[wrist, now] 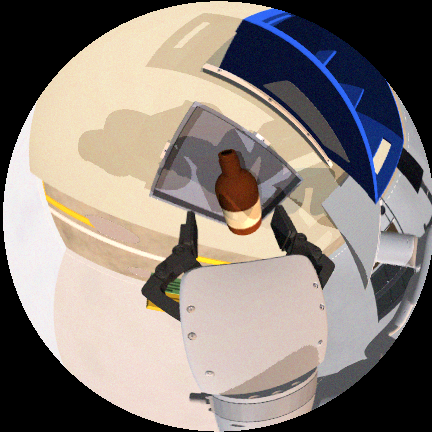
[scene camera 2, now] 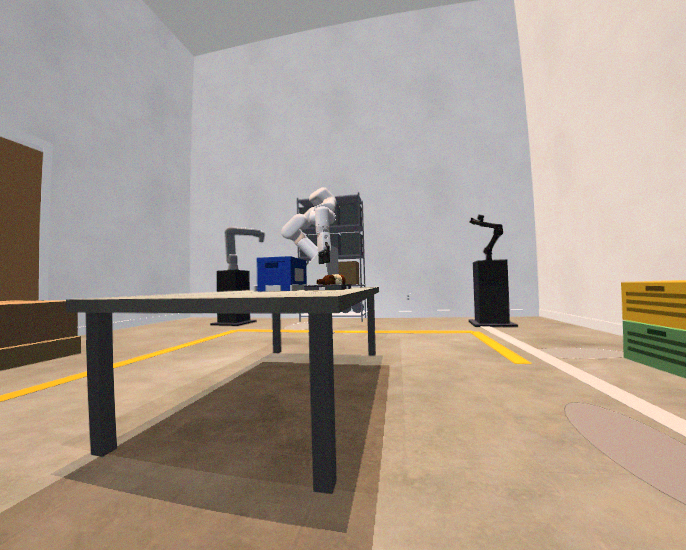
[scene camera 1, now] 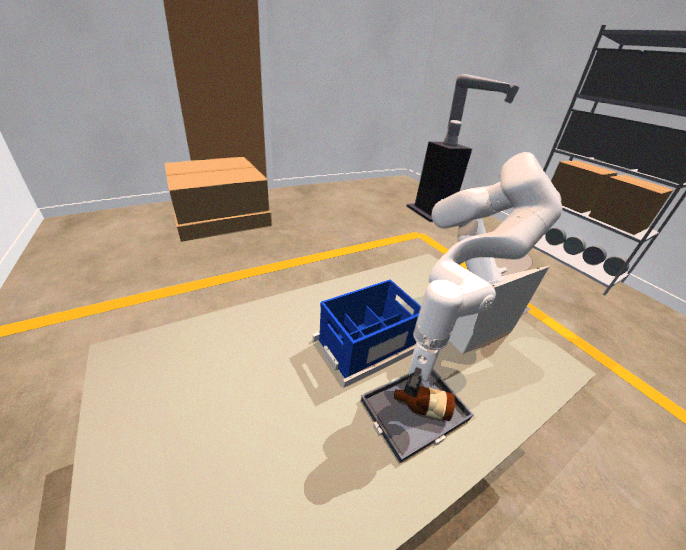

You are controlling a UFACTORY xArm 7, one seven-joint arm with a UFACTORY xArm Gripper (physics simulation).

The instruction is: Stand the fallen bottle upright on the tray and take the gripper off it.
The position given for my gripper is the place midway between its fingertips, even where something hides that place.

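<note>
My gripper is visible in scene camera 1 (scene camera 1: 415,379) and in the wrist view (wrist: 235,217). A brown bottle appears in scene camera 1 (scene camera 1: 429,402), and the wrist view (wrist: 236,190) shows the bottle too. Pale rail (wrist: 208,68) also visible.
</note>
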